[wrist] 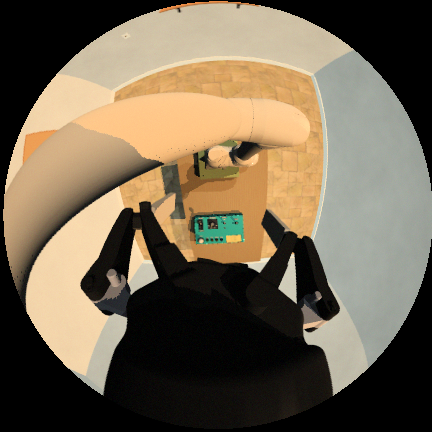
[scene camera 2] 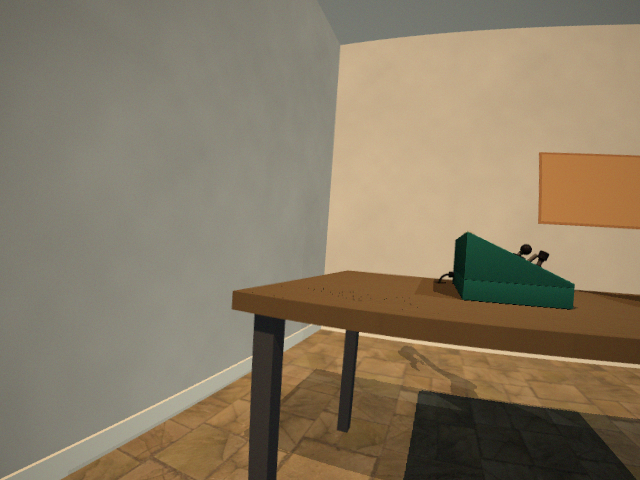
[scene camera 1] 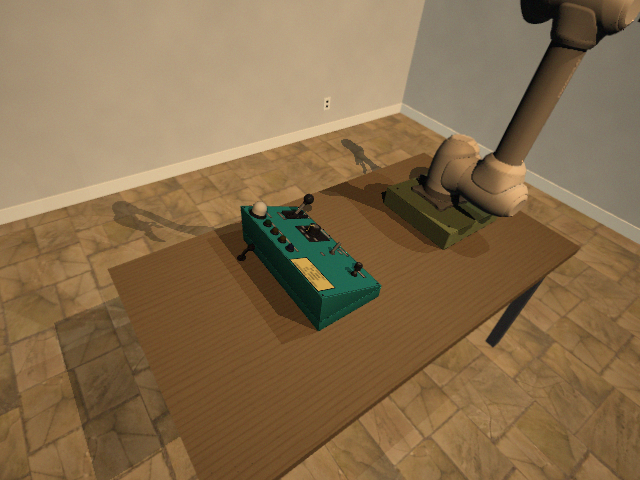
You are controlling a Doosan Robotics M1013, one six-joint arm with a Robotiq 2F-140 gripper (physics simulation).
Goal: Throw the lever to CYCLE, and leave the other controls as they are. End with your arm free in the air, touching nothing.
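Frame: origin at the arm's base, x ahead, y left, z up, level; metres.
Where they show: gripper, fingertip midpoint: point(wrist: 219, 208); arm's base, link origin: point(scene camera 1: 439, 195).
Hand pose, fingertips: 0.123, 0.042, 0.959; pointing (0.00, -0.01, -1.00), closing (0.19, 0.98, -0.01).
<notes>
Each offset is from my fingertips to the top centre of the thing, as dx, dy, dz. "pt": to the spot under its first point. Level surfaces: height alone.
A teal sloped control box point(scene camera 1: 305, 263) point(scene camera 2: 511, 279) point(wrist: 218, 233) stands on the table. In scene camera 1 it bears a large ball-topped lever {+0.444, -0.212, -0.872} point(scene camera 1: 308, 198) at its far end, a lever in a dark square gate {+0.496, -0.089, -0.909} point(scene camera 1: 312, 231), a small metal toggle {+0.480, +0.030, -0.909} point(scene camera 1: 336, 248) and a small black-knobbed lever {+0.485, +0.151, -0.902} point(scene camera 1: 357, 267) near its front end. The labels are too small to read, so I cannot tell which position is CYCLE. My gripper point(wrist: 219, 208) is open and empty, high above the table, apart from the box; it does not show in the scene cameras.
The wooden table {dz -1.037} point(scene camera 1: 217, 382) point(scene camera 2: 330, 304) point(wrist: 255, 190) also carries the olive base block point(scene camera 1: 418, 219) point(wrist: 220, 172) of my arm. The box has a white dome {pt +0.661, -0.195, -0.845} point(scene camera 1: 259, 208), several dark knobs in a row and a yellow label plate {pt +0.641, +0.129, -0.885} point(scene camera 1: 313, 274). A black cable end {pt +0.720, -0.199, -1.037} point(scene camera 1: 246, 252) sticks out behind it.
</notes>
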